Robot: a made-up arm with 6 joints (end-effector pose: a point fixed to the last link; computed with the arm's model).
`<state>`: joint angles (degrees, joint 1 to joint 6).
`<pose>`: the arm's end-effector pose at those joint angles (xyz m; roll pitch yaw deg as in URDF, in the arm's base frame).
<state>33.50 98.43 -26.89 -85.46 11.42 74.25</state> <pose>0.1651 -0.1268 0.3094 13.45 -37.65 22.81</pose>
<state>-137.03 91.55 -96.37 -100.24 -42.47 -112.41</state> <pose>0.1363 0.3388 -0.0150 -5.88 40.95 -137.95</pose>
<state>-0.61 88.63 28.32 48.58 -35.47 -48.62</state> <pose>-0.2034 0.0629 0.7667 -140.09 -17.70 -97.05</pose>
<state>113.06 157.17 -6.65 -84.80 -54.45 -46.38</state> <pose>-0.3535 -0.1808 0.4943 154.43 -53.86 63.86</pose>
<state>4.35 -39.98 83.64 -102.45 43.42 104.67</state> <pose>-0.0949 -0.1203 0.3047 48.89 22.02 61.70</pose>
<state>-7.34 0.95 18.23 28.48 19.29 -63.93</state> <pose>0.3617 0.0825 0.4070 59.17 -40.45 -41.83</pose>
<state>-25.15 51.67 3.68 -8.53 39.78 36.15</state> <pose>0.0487 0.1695 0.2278 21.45 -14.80 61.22</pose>
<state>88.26 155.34 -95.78 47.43 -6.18 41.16</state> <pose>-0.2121 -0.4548 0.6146 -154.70 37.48 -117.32</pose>
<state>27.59 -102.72 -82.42 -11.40 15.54 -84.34</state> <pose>-0.0819 -0.3844 0.4217 -129.04 64.19 -72.36</pose>
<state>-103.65 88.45 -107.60 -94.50 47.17 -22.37</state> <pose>-0.0298 0.0463 0.6364 -149.82 -30.56 19.30</pose>
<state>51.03 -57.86 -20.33 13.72 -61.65 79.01</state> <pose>0.0890 0.1882 0.4941 124.81 -37.56 17.56</pose>
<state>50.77 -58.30 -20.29 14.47 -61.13 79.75</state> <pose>0.0874 0.1871 0.4979 125.76 -36.92 17.52</pose>
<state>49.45 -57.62 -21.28 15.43 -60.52 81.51</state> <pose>0.0842 0.1863 0.4969 125.46 -36.29 18.67</pose>
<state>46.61 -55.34 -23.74 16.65 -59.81 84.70</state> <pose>0.0788 0.1855 0.4891 123.44 -35.57 21.40</pose>
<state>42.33 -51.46 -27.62 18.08 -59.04 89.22</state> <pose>0.0721 0.1841 0.4755 119.89 -34.58 25.43</pose>
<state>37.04 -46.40 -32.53 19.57 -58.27 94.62</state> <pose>0.0649 0.1810 0.4583 115.43 -33.11 30.13</pose>
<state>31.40 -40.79 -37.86 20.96 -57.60 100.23</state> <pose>0.0585 0.1763 0.4407 110.81 -31.21 34.71</pose>
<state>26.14 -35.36 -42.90 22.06 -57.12 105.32</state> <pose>0.0534 0.1705 0.4250 106.61 -29.17 38.64</pose>
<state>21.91 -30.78 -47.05 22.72 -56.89 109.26</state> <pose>0.0496 0.1649 0.4124 103.15 -27.33 41.66</pose>
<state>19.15 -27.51 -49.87 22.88 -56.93 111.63</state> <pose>0.0474 0.1605 0.4031 100.57 -26.00 43.71</pose>
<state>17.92 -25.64 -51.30 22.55 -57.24 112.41</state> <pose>0.0465 0.1576 0.3964 98.73 -25.31 44.96</pose>
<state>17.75 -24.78 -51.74 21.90 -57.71 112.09</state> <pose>0.0465 0.1559 0.3914 97.40 -25.10 45.67</pose>
